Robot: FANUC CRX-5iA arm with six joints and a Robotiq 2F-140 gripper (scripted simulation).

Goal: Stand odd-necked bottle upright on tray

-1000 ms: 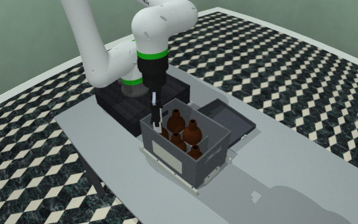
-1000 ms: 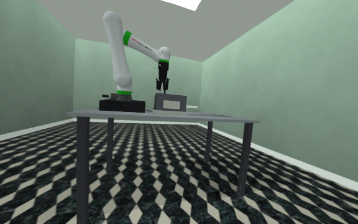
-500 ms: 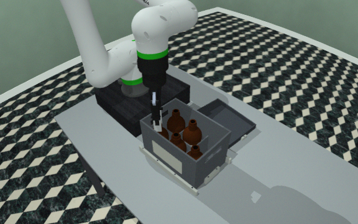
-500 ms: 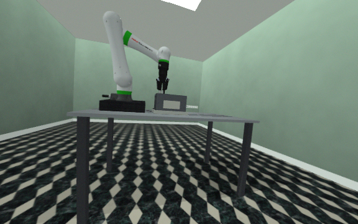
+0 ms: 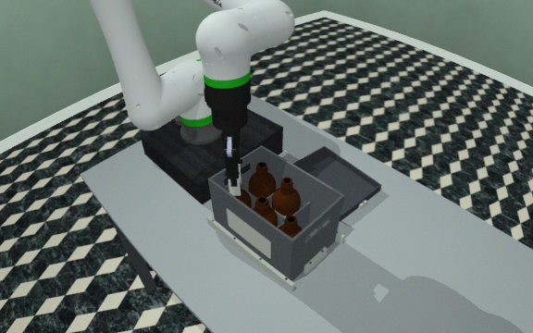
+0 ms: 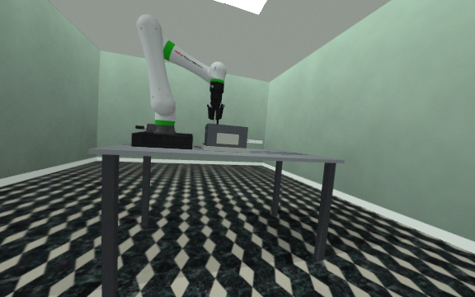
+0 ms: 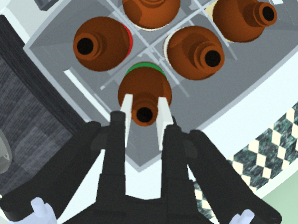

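Now: the brown bottle 9 cm ahead of my hand, 2 cm to the left of it and 9 cm below it. Round my hand: glass bottle (2 cm behind, 9 cm to the left, 9 cm below); crate (8 cm ahead, 6 cm to the left, 9 cm below); dark grey tray (2 cm ahead, 32 cm to the left, 16 cm below).
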